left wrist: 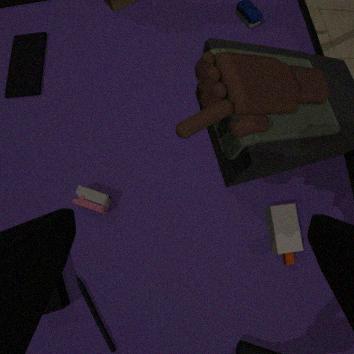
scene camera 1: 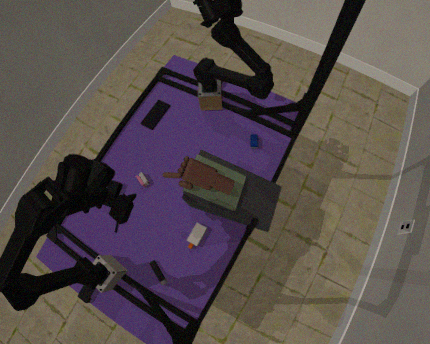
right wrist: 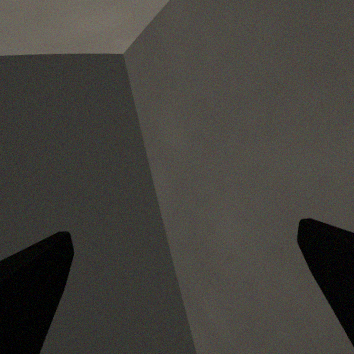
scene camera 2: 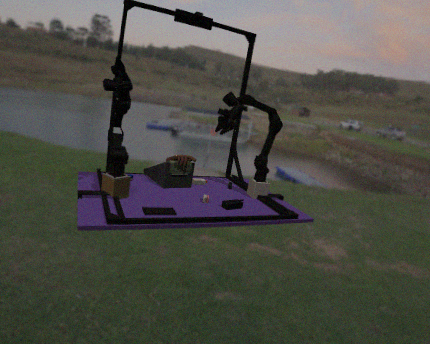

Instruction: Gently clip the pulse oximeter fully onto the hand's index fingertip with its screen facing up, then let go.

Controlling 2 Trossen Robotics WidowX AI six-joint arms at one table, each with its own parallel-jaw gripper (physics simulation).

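Where they show: left gripper, fingertip midpoint: (left wrist: 194,223) (scene camera 1: 124,185) (scene camera 2: 217,133); right gripper, fingertip midpoint: (right wrist: 186,236) (scene camera 2: 119,61); left arm's base at its link origin: (scene camera 1: 99,273) (scene camera 2: 259,180); right arm's base at its link origin: (scene camera 1: 209,86) (scene camera 2: 116,174).
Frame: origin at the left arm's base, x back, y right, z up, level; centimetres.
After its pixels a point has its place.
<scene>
The pulse oximeter, a small white and pink clip (scene camera 1: 143,179) {x -38.2, y -12.9, z -7.4 cm} (scene camera 2: 205,198) {x -39.1, y -16.3, z -7.9 cm} (left wrist: 92,198) {x -38.0, y -13.4, z -7.4 cm}, lies on the purple table with both shells showing side by side; its screen cannot be made out. The brown hand (scene camera 1: 210,177) {x -52.1, y 13.1, z 7.1 cm} (scene camera 2: 181,160) {x -50.9, y 2.2, z 7.5 cm} (left wrist: 260,82) {x -50.0, y 9.3, z 8.8 cm} rests on a pale green pad, its index finger (scene camera 1: 171,175) (left wrist: 197,122) bare and pointing toward the oximeter's side of the table. My left gripper (left wrist: 194,223) {x -32.8, y 0.0, z 26.0 cm} is open and empty, facing down high above the table, with the oximeter near its left fingertip in the left wrist view. My right gripper (right wrist: 186,236) {x -90.2, y -20.1, z 54.3 cm} is open and empty, raised and facing a wall.
A dark wedge stand (scene camera 1: 265,200) {x -59.5, y 32.6, z -6.1 cm} (scene camera 2: 167,175) {x -57.5, y 3.8, z -2.5 cm} carries the pad. A white box with an orange tab (scene camera 1: 197,234) {x -33.9, y 18.9, z -7.7 cm} (left wrist: 287,227) {x -33.9, y 18.8, z -7.7 cm}, a blue block (scene camera 1: 254,140) {x -78.8, y 15.0, z -7.3 cm} (left wrist: 249,12) {x -77.6, y 14.5, z -7.3 cm}, a black slab (scene camera 1: 155,114) {x -65.5, y -31.0, z -9.7 cm} (scene camera 2: 159,211) {x -65.8, y -32.6, z -9.7 cm} (left wrist: 26,65) {x -64.8, y -30.7, z -9.7 cm} and a dark cylinder (scene camera 1: 158,271) {x -13.4, y 15.4, z -8.1 cm} lie around it.
</scene>
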